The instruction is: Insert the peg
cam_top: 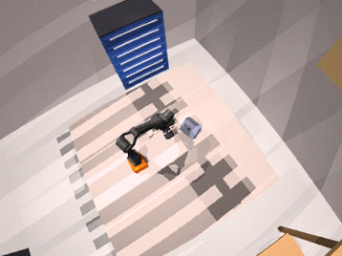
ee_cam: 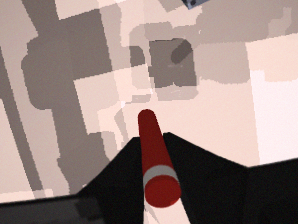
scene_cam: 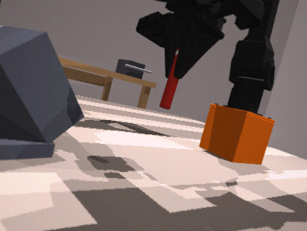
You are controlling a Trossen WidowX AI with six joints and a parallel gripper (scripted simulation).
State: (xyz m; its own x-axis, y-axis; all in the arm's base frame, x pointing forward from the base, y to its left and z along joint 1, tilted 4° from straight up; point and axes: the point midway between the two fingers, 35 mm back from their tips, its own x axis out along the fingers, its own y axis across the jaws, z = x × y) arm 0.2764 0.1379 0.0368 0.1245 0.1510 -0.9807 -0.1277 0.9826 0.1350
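The sloped panel lies 17 cm ahead of my gripper tip, 6 cm to the right of it and 5 cm below it. The rest, counted from my gripper tip: red round peg (2 cm above).
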